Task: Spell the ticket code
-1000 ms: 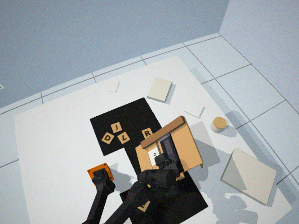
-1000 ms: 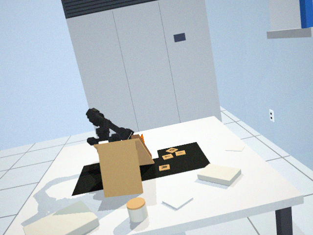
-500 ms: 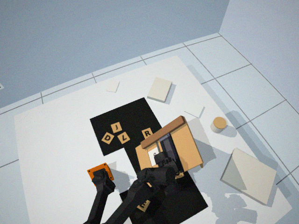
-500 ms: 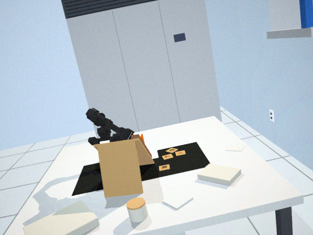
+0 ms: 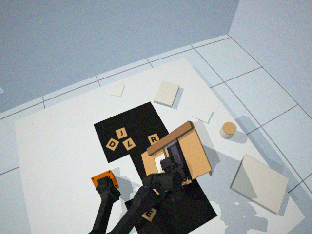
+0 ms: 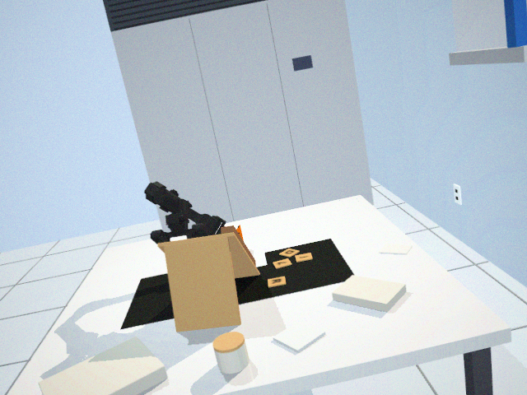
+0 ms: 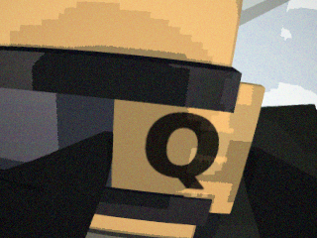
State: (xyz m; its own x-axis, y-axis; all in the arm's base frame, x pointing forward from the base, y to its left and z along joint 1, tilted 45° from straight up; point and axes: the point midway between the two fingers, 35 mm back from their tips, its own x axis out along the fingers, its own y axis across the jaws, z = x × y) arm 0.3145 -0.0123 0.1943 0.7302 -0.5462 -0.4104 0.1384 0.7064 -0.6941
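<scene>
My gripper tip is 13 cm to the right of the white ticket, 7 cm above it and 5 cm past it. Round my gripper tip: pale box (40 cm ahead, 18 cm to the right, 14 cm below); then lidded jar (40 cm ahead, 16 cm to the left, 13 cm below); then black mat (16 cm to the left, 16 cm below, 14 cm behind).
</scene>
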